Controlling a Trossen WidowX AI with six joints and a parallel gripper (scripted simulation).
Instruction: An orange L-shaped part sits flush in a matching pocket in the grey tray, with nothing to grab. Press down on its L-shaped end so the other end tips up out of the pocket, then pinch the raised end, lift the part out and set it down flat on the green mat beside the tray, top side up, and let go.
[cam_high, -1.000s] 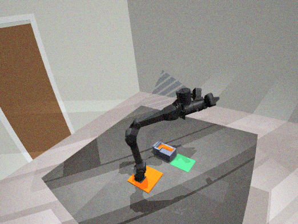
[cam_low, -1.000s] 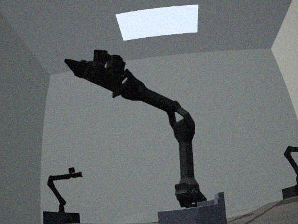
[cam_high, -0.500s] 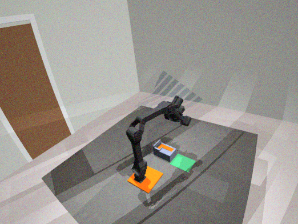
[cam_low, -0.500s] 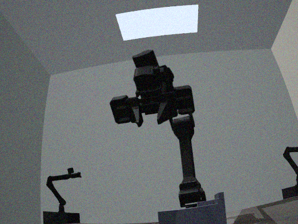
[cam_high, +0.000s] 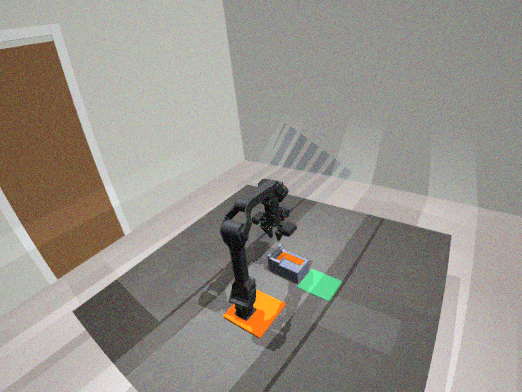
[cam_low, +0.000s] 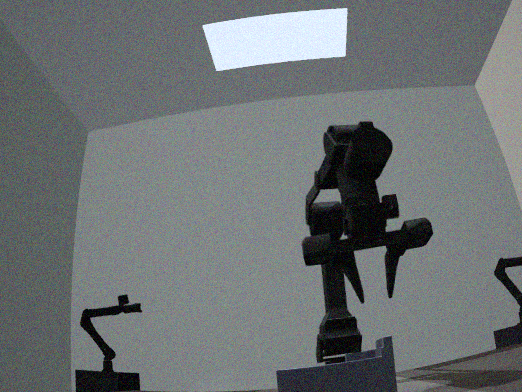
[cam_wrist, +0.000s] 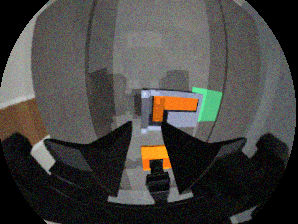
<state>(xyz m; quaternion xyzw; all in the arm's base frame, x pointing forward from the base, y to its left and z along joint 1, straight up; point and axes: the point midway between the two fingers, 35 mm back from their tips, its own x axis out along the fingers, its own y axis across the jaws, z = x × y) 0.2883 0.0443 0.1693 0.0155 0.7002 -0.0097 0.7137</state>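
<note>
Now: gripper tip 10 mm past the orange L-shaped part, 60 mm to the left of it and 100 mm above it. Also, from my gripper tip: tray wall: 30 mm ahead, 90 mm to the right, 100 mm below; then green mat: 20 mm behind, 220 mm to the right, 160 mm below.
</note>
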